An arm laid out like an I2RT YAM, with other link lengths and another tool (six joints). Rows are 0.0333 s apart.
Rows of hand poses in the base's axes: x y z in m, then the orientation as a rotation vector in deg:
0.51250, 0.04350, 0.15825, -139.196, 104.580, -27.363
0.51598, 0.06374, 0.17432, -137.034, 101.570, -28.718
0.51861, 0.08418, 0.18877, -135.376, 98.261, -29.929
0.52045, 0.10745, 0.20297, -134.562, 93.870, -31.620
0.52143, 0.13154, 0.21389, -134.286, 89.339, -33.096
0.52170, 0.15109, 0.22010, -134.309, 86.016, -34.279
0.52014, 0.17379, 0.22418, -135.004, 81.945, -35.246
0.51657, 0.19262, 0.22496, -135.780, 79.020, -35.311
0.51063, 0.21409, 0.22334, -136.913, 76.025, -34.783
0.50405, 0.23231, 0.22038, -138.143, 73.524, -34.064
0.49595, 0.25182, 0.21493, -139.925, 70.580, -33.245
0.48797, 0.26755, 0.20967, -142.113, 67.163, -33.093
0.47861, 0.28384, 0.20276, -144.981, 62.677, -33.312
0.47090, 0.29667, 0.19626, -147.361, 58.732, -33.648
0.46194, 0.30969, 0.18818, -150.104, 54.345, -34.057
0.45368, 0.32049, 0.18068, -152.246, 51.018, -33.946
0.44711, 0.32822, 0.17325, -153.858, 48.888, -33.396
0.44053, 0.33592, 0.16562, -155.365, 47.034, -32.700
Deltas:
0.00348, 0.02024, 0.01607, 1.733, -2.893, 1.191
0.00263, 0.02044, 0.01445, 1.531, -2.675, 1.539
0.00184, 0.02327, 0.01420, 0.992, -2.822, 2.426
0.00098, 0.02409, 0.01092, 0.677, -2.466, 2.706
0.00027, 0.01955, 0.00621, 0.217, -1.716, 2.042
-0.00156, 0.02270, 0.00408, -0.039, -1.493, 2.722
-0.00357, 0.01883, 0.00078, 0.038, -0.602, 2.110
-0.00594, 0.02147, -0.00162, 0.039, -0.126, 2.317
-0.00658, 0.01822, -0.00296, -0.088, 0.201, 2.024
-0.00810, 0.01951, -0.00545, -0.428, 0.416, 2.421
-0.00798, 0.01573, -0.00526, -1.036, 0.158, 2.676
-0.00936, 0.01629, -0.00691, -1.659, 0.038, 3.400
-0.00771, 0.01283, -0.00650, -1.509, -0.059, 2.905
-0.00896, 0.01302, -0.00808, -1.888, 0.008, 3.176
-0.00826, 0.01080, -0.00750, -1.397, 0.305, 2.427
-0.00657, 0.00773, -0.00743, -0.959, 0.581, 1.604
-0.00658, 0.00770, -0.00763, -0.874, 0.680, 1.410

